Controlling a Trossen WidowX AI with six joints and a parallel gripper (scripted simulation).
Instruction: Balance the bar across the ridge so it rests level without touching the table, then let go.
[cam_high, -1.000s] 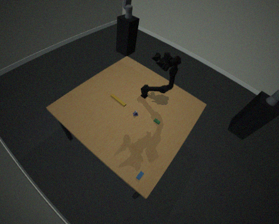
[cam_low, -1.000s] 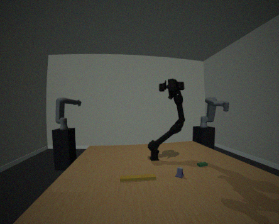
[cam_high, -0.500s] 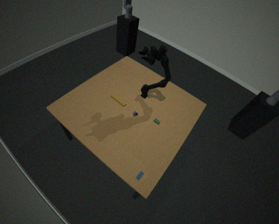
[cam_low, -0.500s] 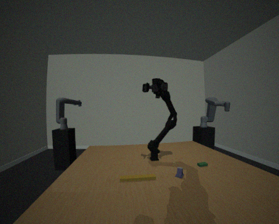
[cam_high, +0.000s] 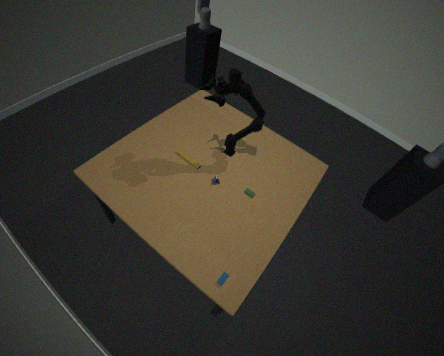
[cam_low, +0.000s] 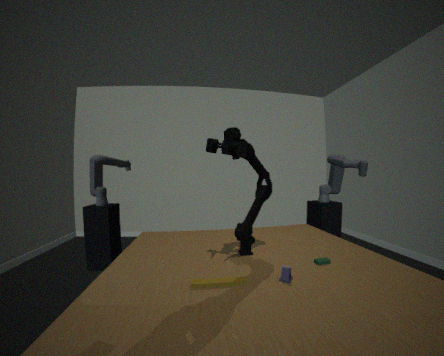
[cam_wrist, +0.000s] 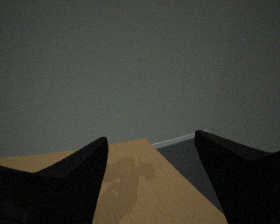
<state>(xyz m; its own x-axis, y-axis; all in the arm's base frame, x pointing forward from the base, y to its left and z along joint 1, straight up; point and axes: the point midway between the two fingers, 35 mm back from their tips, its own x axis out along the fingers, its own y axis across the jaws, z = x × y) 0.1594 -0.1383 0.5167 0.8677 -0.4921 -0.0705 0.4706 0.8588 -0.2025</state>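
The yellow bar lies 70 mm ahead of my gripper tip, 10 mm to the right of it and 510 mm below it. Round my gripper tip: green block: 10 mm ahead, 470 mm to the left, 510 mm below; blue block: 550 mm ahead, 660 mm to the left, 510 mm below.
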